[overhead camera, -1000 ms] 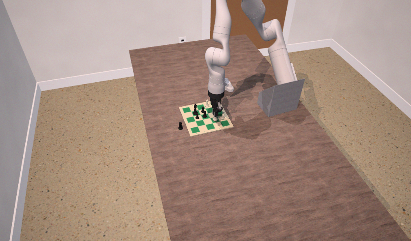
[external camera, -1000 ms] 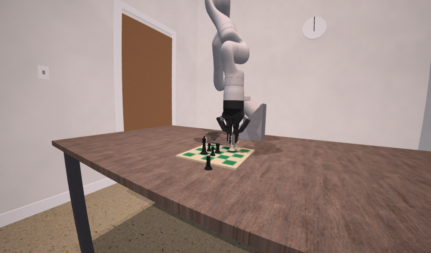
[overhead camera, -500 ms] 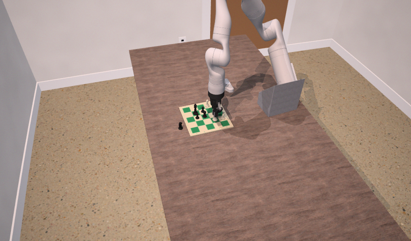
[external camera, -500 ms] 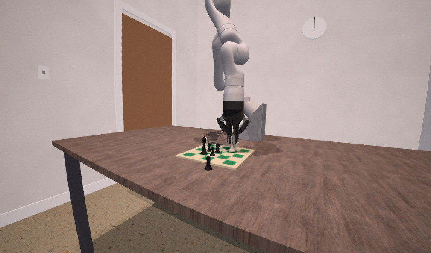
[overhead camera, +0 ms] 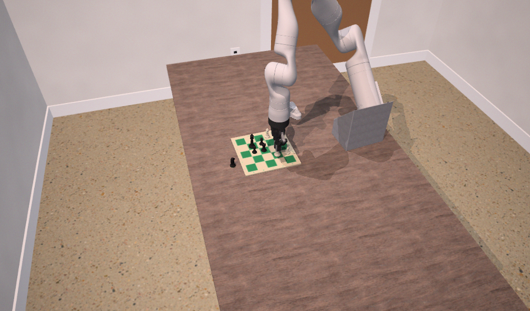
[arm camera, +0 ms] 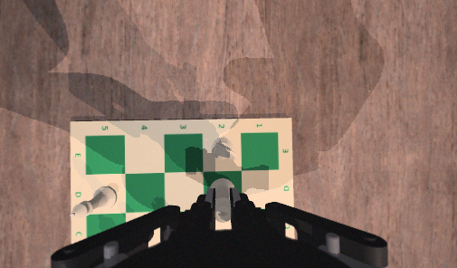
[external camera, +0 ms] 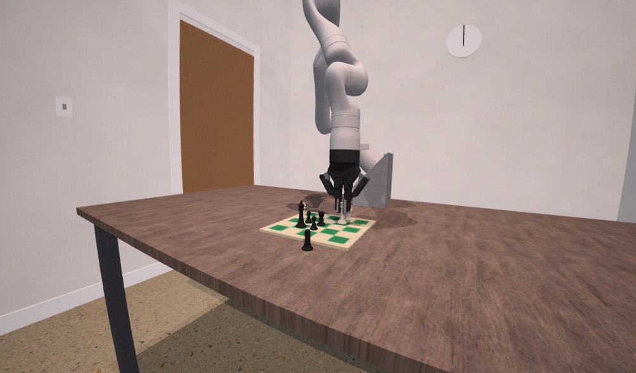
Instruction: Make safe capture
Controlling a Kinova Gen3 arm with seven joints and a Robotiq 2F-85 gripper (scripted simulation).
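Now: hand 5 cm above the cream chessboard, 4 cm to the left of it and 4 cm short of it. Round my hand: white pawn: 11 cm to the right, 3 cm below; black king: 8 cm to the right, 7 cm ahead, 2 cm below.
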